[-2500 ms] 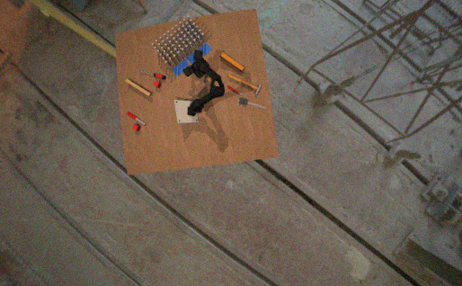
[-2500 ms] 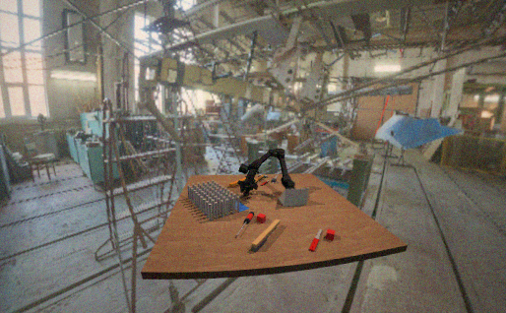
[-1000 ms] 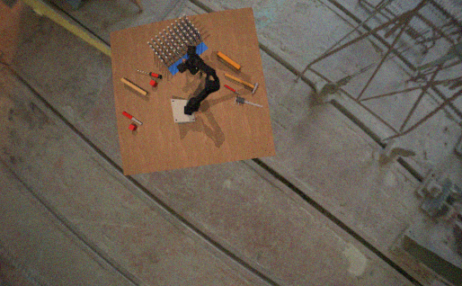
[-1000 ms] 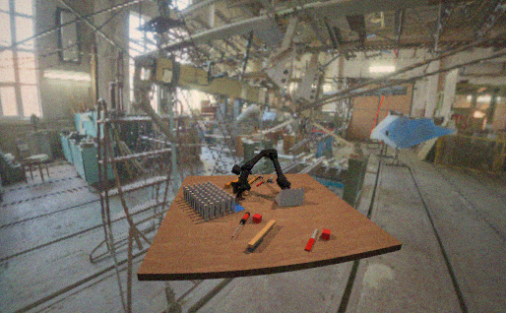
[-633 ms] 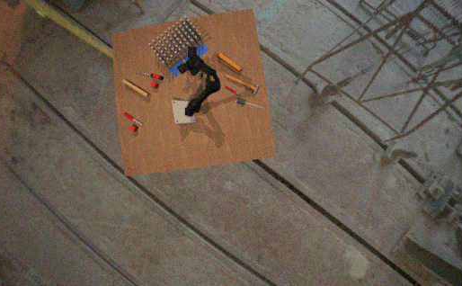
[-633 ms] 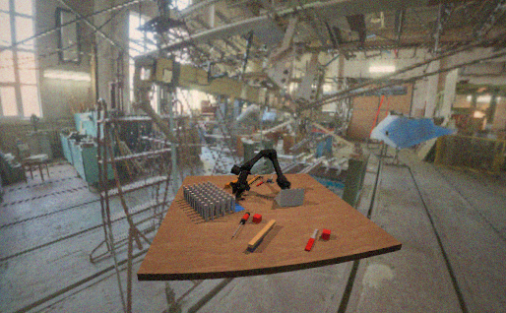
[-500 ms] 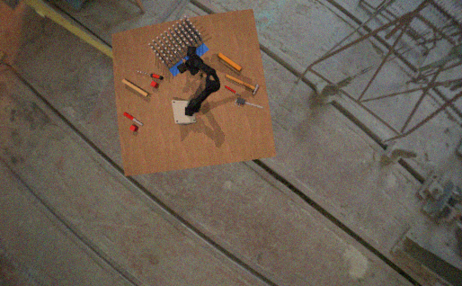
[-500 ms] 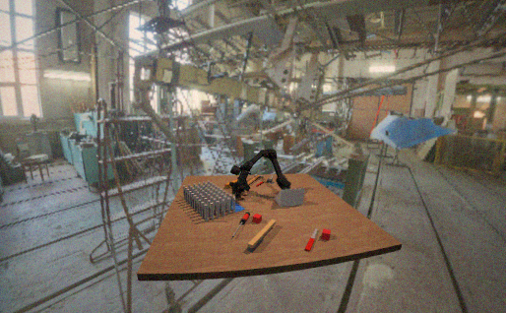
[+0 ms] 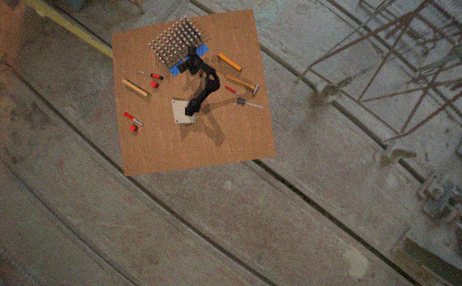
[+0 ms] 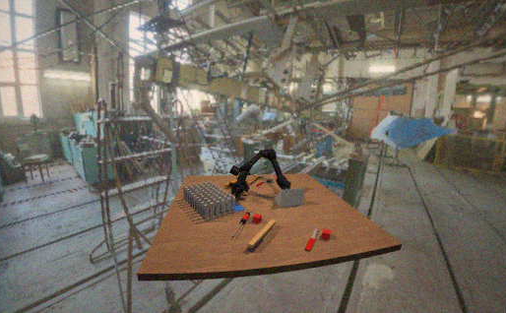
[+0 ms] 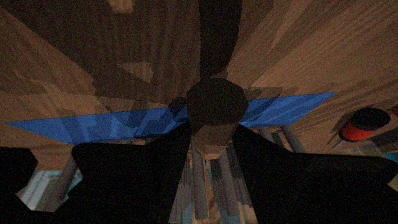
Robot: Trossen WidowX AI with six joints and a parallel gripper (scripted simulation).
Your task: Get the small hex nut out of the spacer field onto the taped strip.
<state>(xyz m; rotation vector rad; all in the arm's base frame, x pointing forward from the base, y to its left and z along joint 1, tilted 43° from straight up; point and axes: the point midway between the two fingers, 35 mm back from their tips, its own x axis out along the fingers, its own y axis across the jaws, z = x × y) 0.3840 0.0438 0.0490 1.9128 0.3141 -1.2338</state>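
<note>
Now: gripper tip 60 mm short of the blue taped strip, 30 mm above it and 10 mm to the left of it. The rest, counted from my gripper tip: thin hook tool: 80 mm ahead, 60 mm to the left; orange bar: 350 mm to the right, 10 mm below, 10 mm ahead.
</note>
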